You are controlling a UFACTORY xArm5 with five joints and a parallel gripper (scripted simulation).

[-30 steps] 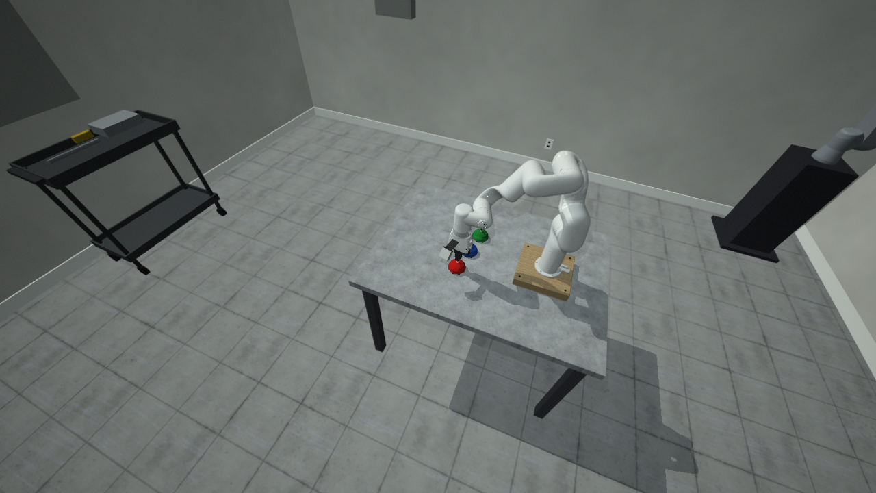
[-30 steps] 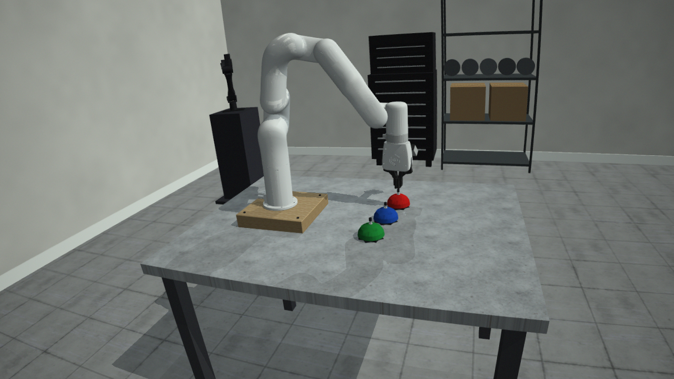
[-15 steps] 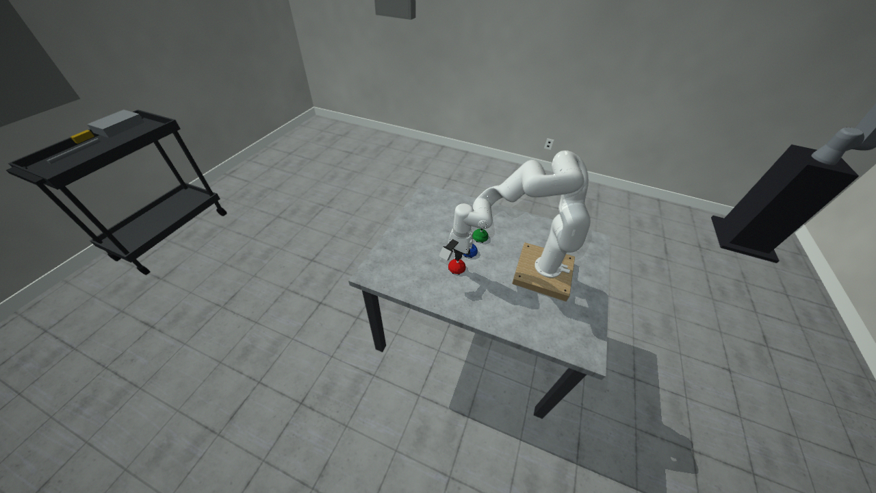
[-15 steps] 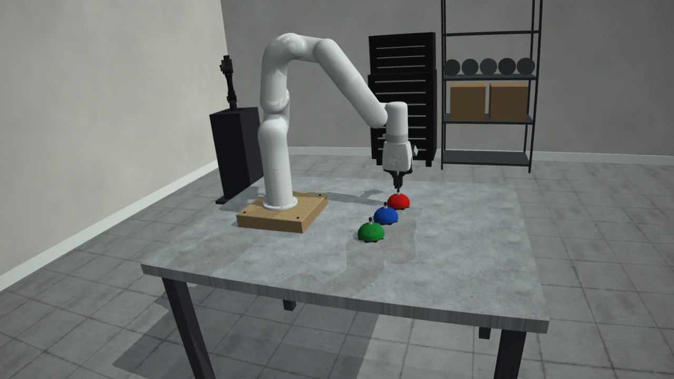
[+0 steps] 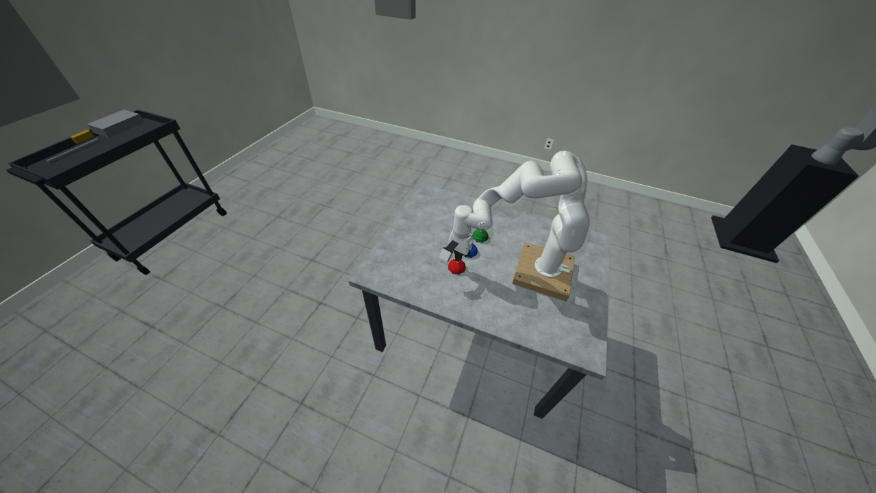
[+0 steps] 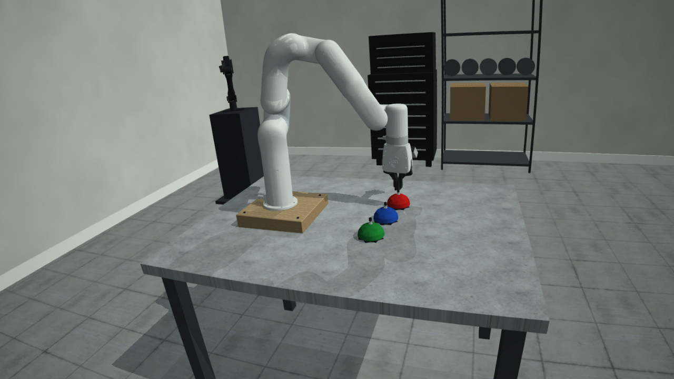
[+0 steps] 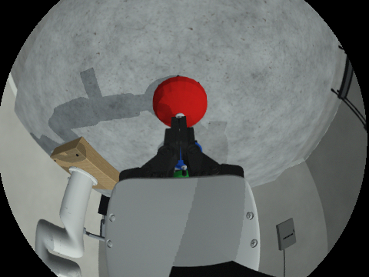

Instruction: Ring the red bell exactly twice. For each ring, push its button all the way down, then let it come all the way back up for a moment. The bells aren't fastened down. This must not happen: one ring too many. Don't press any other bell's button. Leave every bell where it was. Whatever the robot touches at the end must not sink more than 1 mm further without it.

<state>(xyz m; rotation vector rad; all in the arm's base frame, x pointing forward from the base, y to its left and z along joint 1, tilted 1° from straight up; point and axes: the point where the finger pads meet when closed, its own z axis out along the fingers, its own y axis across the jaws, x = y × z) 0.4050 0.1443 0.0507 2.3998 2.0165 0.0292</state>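
Right now my hand is 5 cm above the red bell. Round my hand: green bell (4 cm behind, 25 cm to the right, 5 cm below); then blue bell (2 cm behind, 12 cm to the right, 5 cm below).
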